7 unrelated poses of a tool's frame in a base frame.
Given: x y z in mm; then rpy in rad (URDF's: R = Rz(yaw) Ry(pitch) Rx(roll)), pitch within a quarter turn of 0, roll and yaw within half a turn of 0.
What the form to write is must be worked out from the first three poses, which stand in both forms.
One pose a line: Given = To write
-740 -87 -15 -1.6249 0.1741 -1.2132 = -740 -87 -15 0.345 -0.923 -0.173 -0.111 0.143 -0.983
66 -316 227 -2.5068 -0.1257 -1.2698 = 66 -316 227 0.294 -0.948 0.125 -0.747 -0.310 -0.588
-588 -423 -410 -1.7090 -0.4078 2.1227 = -588 -423 -410 -0.481 0.782 0.397 -0.089 0.407 -0.909
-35 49 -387 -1.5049 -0.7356 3.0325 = -35 49 -387 -0.737 0.081 0.671 -0.673 0.007 -0.740
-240 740 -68 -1.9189 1.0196 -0.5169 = -240 740 -68 0.455 -0.259 -0.852 -0.865 0.099 -0.492
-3 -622 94 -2.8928 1.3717 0.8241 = -3 -622 94 0.134 0.145 -0.980 0.547 -0.835 -0.049
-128 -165 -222 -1.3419 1.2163 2.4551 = -128 -165 -222 -0.268 0.220 -0.938 0.563 -0.754 -0.338
